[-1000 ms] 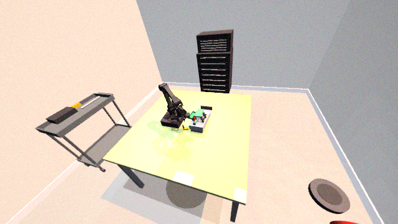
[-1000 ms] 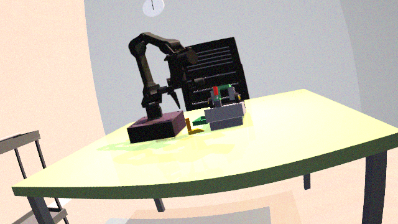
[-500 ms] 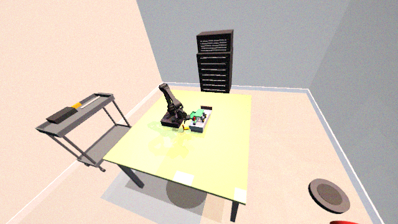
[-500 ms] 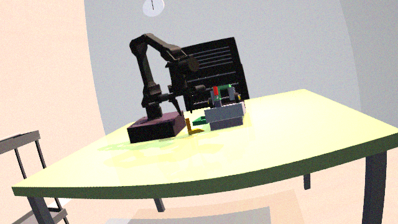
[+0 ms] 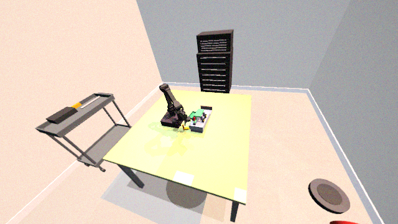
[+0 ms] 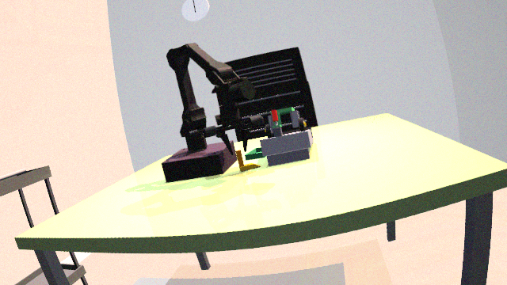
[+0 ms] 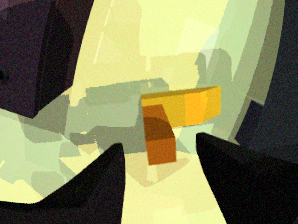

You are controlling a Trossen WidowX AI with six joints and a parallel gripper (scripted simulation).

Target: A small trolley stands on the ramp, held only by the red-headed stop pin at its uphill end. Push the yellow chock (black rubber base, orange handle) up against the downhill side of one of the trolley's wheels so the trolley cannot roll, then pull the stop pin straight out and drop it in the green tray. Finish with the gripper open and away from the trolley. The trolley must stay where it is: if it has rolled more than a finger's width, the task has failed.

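The yellow chock is 4 cm below my gripper tip, 2 cm ahead of it and 1 cm to the left of it. From my gripper tip the other things lie so: stop pin: 13 cm ahead, 7 cm above, 2 cm to the left; then grey ramp: 16 cm ahead, 12 cm to the left, 1 cm below; then green trolley: 16 cm ahead, 11 cm to the left, 5 cm above.
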